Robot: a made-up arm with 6 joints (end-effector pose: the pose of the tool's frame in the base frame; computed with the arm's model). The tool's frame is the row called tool.
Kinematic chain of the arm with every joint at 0, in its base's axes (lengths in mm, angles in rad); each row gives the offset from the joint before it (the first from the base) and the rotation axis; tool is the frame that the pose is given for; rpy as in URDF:
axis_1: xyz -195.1 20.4 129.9 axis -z
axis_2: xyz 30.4 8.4 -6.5 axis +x
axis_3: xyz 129.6 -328 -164.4 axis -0.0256 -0.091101 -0.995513
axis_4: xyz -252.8 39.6 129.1 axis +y
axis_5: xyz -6.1 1.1 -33 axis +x
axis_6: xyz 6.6 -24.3 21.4 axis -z
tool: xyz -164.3 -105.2 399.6 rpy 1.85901 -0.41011 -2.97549
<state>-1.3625 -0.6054 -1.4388 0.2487 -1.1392 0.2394</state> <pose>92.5 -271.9 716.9 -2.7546 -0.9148 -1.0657</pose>
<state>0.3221 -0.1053 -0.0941 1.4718 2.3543 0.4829</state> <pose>-801.9 -398.9 314.1 -1.7419 -1.1363 -2.1604</pose>
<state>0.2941 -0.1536 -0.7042 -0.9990 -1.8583 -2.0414</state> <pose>-424.1 69.1 241.9 -1.6516 -0.8520 2.1069</pose>
Working (the frame after each row of the table, in the pose's form):
after axis_1: -195.1 20.4 129.9 0.0000 0.0000 -0.2941
after axis_2: -163.6 19.6 123.4 -0.1536 0.0000 -0.2941
after axis_3: -140.8 -352.2 11.1 -0.0802 0.1516 0.3961
after axis_4: -373.1 -395.4 173.4 -0.1194 -0.8434 0.4976
after axis_5: -353.7 -388.1 146.9 -1.9777 -0.8434 0.4976
after axis_6: -372.9 -365.2 161.1 -2.1658 1.0820 -0.3524

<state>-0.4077 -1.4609 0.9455 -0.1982 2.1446 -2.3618</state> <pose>-106.2 -329.3 583.6 3.0047 -0.7805 -0.3840</pose>
Working (the frame after each row of the table, in the pose's form):
after axis_1: -195.1 20.4 129.9 0.0000 0.0000 0.4077
after axis_2: -170.5 40.2 123.4 -1.4609 0.0000 0.4077
after axis_3: 27.5 -91.5 431.4 -1.4832 -0.9451 0.4000
after axis_4: -139.3 -18.6 210.0 -1.7561 -0.9353 0.7368
after axis_5: -123.0 -47.9 208.0 0.3885 -0.9353 0.7368
after axis_6: -105.9 -73.7 219.7 -0.9229 0.4270 3.0819

